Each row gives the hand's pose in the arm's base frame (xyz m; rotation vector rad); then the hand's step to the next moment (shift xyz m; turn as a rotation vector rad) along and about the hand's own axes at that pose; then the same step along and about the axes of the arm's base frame.
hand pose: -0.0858 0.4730 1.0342 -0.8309 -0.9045 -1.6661
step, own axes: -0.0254 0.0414 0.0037 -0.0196 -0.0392 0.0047
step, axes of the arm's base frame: 0.0465 0.0065 -0.0132 -0.0327 0.0206 -0.0212
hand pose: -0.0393 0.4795 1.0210 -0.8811 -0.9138 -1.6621
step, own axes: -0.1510 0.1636 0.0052 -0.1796 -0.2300 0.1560
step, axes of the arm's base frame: 0.1935 0.0325 -0.1053 -0.1613 0.2611 -0.1237
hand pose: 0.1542 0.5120 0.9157 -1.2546 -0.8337 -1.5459
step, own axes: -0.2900 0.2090 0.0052 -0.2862 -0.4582 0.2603
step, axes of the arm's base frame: 0.2077 0.0090 -0.2908 -0.3399 0.4563 -0.1893
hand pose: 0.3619 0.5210 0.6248 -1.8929 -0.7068 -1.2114
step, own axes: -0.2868 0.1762 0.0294 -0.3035 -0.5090 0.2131
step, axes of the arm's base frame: 0.0378 -0.0867 -0.3244 -0.4094 0.4443 -0.1776
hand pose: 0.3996 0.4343 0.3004 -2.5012 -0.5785 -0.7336
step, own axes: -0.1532 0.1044 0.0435 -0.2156 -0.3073 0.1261
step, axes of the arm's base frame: -0.0477 -0.1000 -0.1549 -0.2730 0.2585 -0.1243
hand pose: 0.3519 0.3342 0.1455 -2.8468 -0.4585 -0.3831
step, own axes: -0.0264 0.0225 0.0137 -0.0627 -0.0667 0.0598
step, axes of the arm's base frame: -0.0137 -0.0244 -0.0247 -0.0668 0.0604 -0.0620
